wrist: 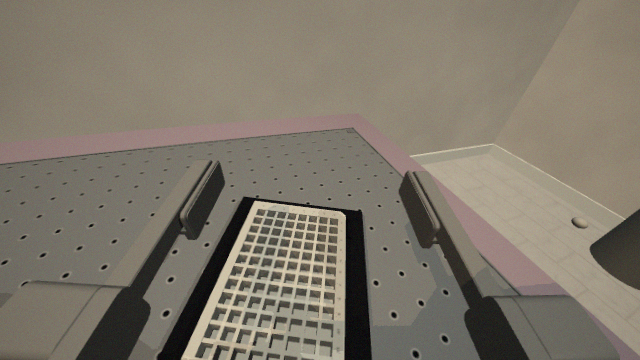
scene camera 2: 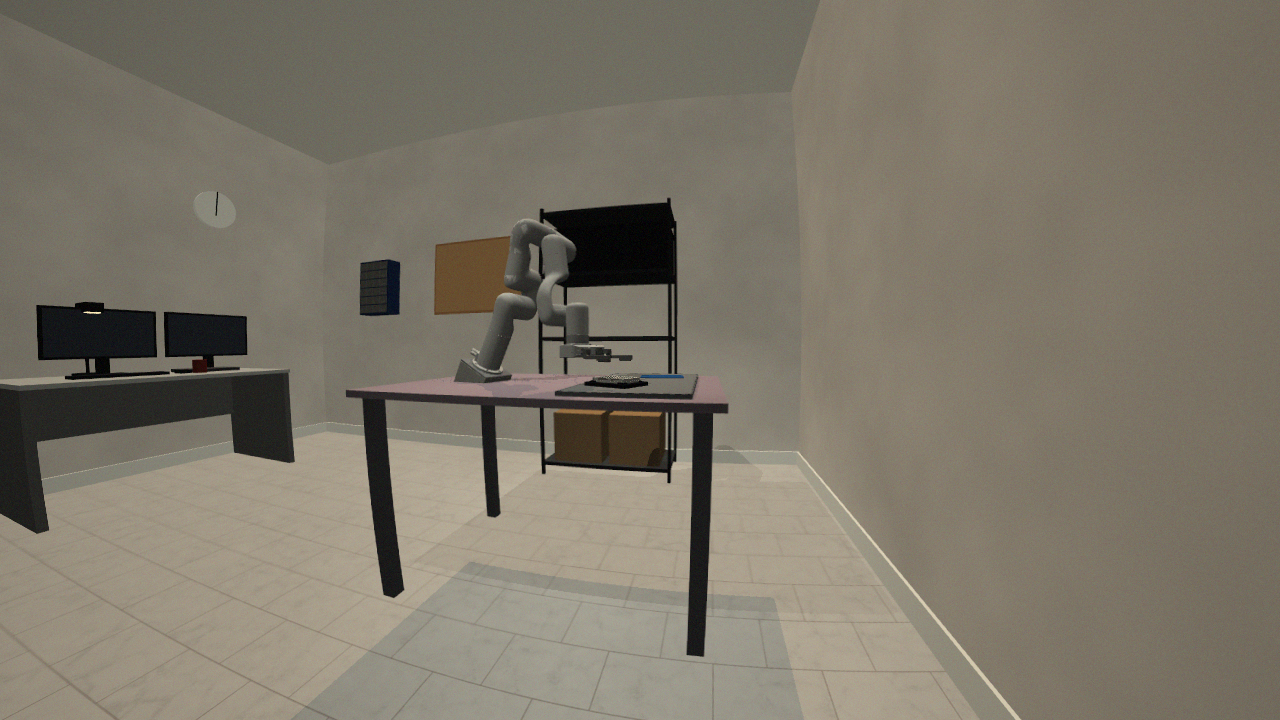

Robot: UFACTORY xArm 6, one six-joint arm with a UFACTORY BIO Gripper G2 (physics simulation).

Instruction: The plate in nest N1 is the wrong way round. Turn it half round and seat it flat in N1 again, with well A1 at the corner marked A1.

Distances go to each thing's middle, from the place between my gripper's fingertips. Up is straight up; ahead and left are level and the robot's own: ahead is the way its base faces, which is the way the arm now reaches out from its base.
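Labels:
White well plate [wrist: 283, 283]: my gripper now 70 mm above it, 30 mm to the right of it, 20 mm past it.

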